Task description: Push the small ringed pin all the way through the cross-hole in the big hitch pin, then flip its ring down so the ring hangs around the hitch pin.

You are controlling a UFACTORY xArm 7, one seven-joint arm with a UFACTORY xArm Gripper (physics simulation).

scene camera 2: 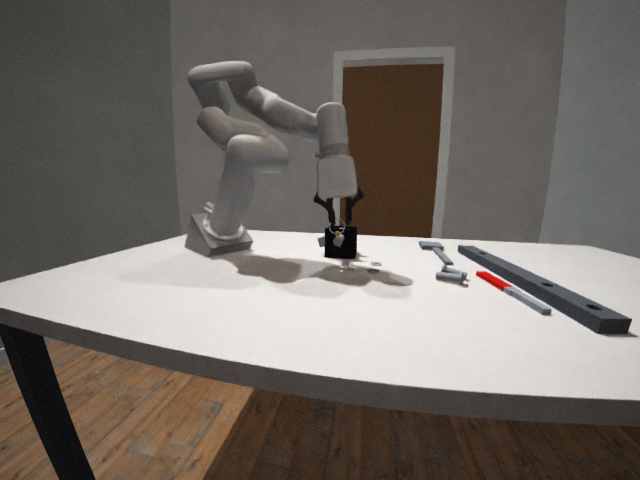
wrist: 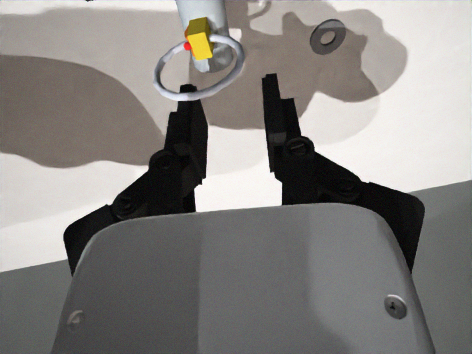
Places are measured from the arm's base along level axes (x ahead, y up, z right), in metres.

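Pixels of known places: gripper, fingertip midpoint: (scene camera 2: 340, 224) (wrist: 232, 101); arm's base, link origin: (scene camera 2: 223, 227).
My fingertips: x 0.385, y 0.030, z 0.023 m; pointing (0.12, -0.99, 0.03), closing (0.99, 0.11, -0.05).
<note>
Ahead of a thing's pixels: the offset from my fingertips to its middle. "*": to the spot under its first point. Level surfaces: height alone.
The big hitch pin (scene camera 2: 338, 240) (wrist: 210, 15) is a light grey round bar that sticks out of a black block {* dy -0.075, dx +0.016, dz -0.052 m} (scene camera 2: 348, 248). The small pin's yellow head {dy -0.028, dx -0.011, dz -0.020 m} (scene camera 2: 337, 233) (wrist: 200, 39) sits against the bar near its end, with a red spot beside it in the wrist view. Its grey ring {* dy +0.007, dx -0.032, dz -0.018 m} (wrist: 161, 92) stands out from the head toward the gripper, not around the bar's underside. How deep the small pin sits in the cross-hole is hidden. My gripper (scene camera 2: 340, 223) (wrist: 232, 101) is partly open with nothing between its fingers. Its left finger in the wrist view overlaps the ring's near edge; contact cannot be told.
A flat washer (scene camera 2: 375, 264) (wrist: 341, 40) lies on the table {dy -0.107 m} (scene camera 2: 258, 330) beside the block. To the right lie a grey hammer-like tool {dy -0.100, dx +0.291, dz -0.191 m} (scene camera 2: 431, 245), small grey cylinders {dy -0.095, dx +0.264, dz +0.072 m} (scene camera 2: 450, 277), a red-handled tool {dy -0.101, dx +0.377, dz +0.105 m} (scene camera 2: 493, 280) and a long dark bar with holes {dy -0.095, dx +0.430, dz +0.004 m} (scene camera 2: 522, 274).
</note>
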